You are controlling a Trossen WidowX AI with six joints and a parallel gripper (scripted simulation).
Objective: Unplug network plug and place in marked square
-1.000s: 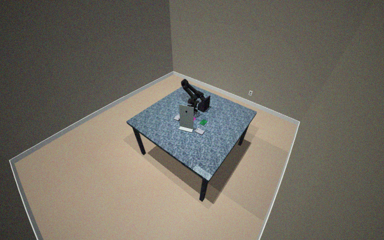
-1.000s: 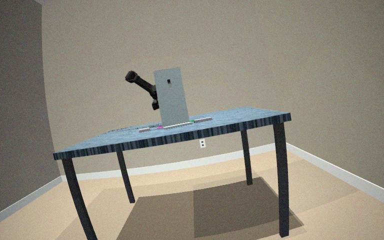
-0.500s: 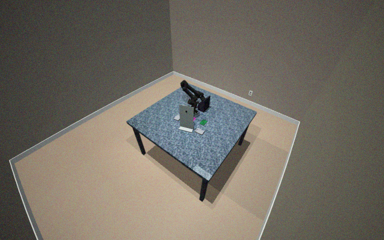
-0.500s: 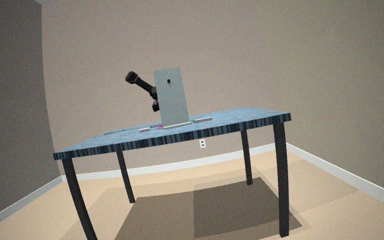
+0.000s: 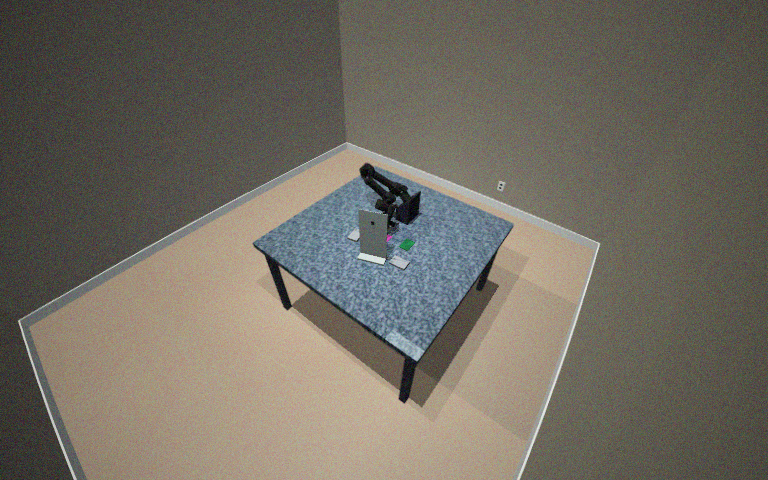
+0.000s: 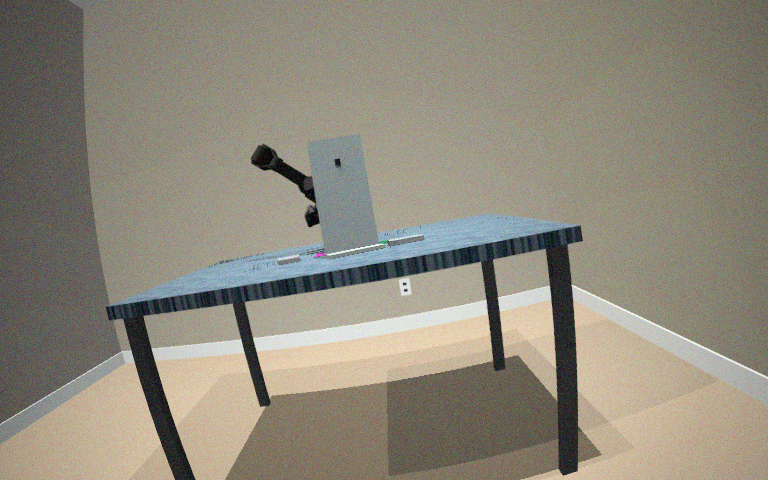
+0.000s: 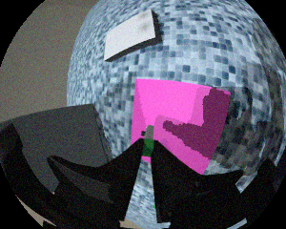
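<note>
The magenta patch is 4 cm below my gripper tip and 1 cm behind it. Also, from my gripper tip: network plug: right at my gripper tip; grey upright panel: 17 cm ahead, 13 cm above, 5 cm to the left.
</note>
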